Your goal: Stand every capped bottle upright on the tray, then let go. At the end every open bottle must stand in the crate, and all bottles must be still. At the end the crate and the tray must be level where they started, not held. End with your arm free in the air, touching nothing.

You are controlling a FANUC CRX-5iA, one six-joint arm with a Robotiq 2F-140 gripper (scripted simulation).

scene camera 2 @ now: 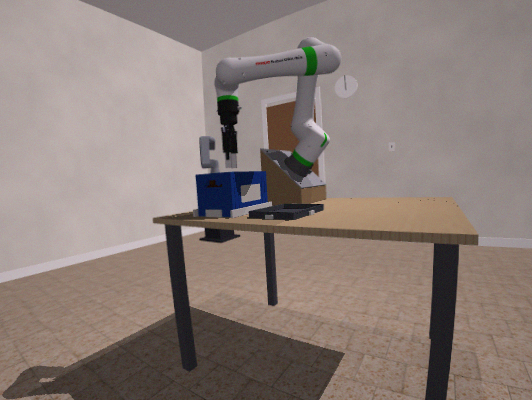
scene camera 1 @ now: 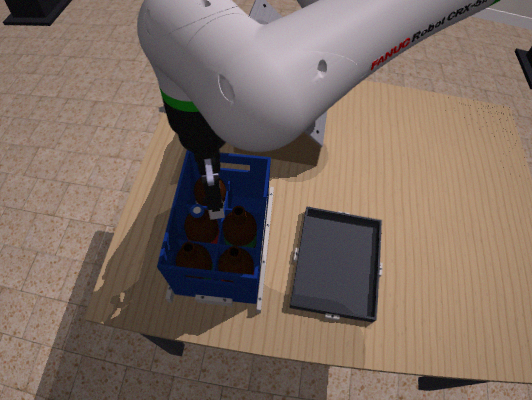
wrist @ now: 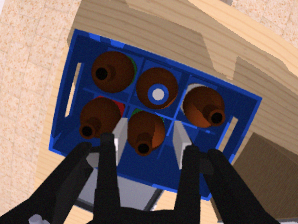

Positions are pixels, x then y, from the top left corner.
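Blue crate: visible in scene camera 1 (248, 188), scene camera 2 and the wrist view. On the crate, (wrist: 159, 169) and (scene camera 2: 256, 181): same spot. Dark grey tray: visible in scene camera 2 (283, 211), scene camera 1 and the wrist view. On the tray, (wrist: 136, 195) and (scene camera 1: 334, 235): same spot.
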